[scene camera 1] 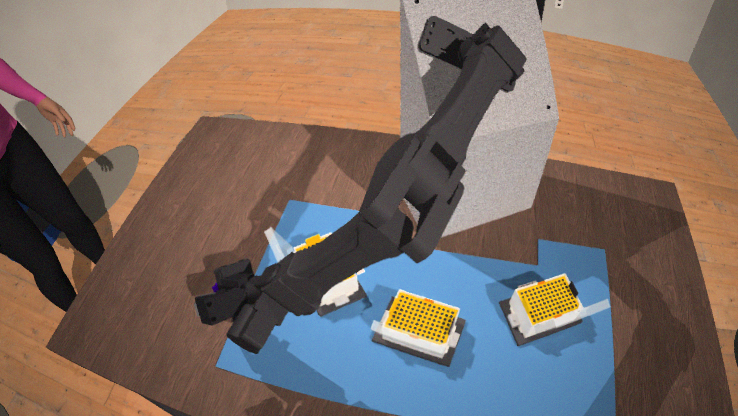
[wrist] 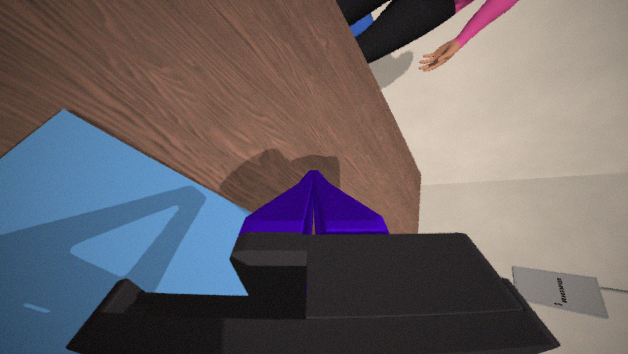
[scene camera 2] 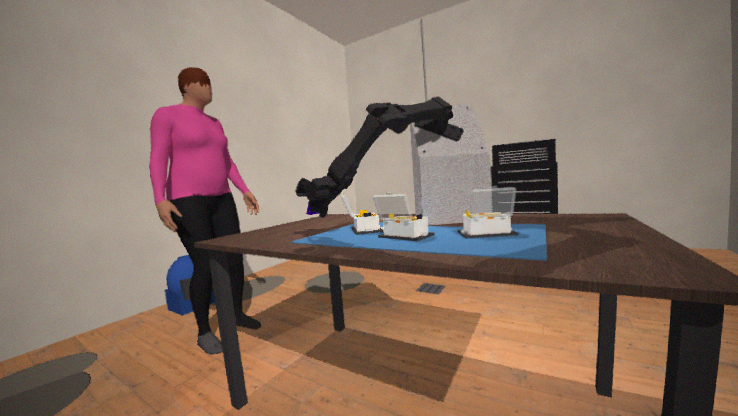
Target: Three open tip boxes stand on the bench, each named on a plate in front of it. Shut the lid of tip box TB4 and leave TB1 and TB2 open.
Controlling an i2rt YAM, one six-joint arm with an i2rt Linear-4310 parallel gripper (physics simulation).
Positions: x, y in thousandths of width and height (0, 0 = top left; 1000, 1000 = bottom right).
Scene:
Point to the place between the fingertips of the gripper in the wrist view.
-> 499, 501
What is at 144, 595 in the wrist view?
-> A blue mat.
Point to a blue mat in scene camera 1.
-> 451, 859

